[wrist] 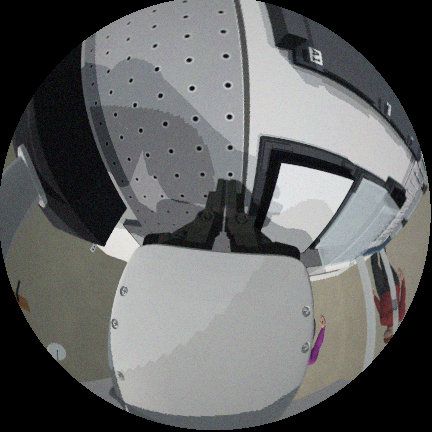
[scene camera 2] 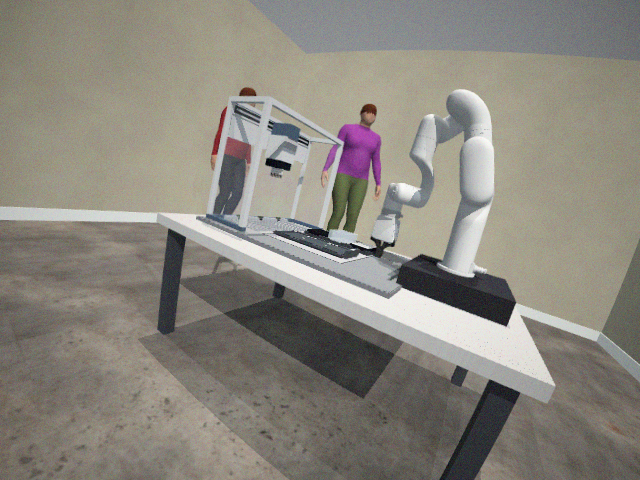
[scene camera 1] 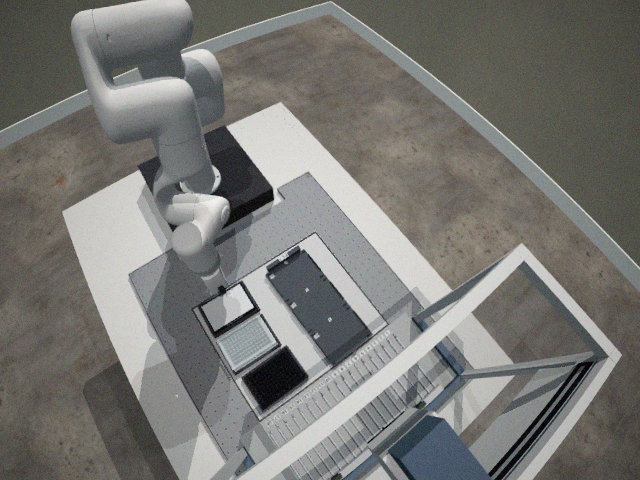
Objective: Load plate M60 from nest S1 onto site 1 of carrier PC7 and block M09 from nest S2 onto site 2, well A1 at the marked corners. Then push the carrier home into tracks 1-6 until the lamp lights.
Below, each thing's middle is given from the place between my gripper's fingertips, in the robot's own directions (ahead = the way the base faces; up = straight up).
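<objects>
The long dark carrier (scene camera 1: 335,327) is 22 cm ahead of my hand, 16 cm to the left of it and 2 cm above it. Then there's the pipetting head (scene camera 2: 281,150), which is 54 cm ahead of my hand, 4 cm to the left of it and 33 cm above it, and the clear-walled frame enclosure (scene camera 1: 470,294) is 50 cm ahead of my hand, 5 cm to the left of it and 24 cm higher than it. As for the clear well plate (scene camera 1: 251,340), my hand is 18 cm short of it, 4 cm to the left of it and 3 cm lower than it.
</objects>
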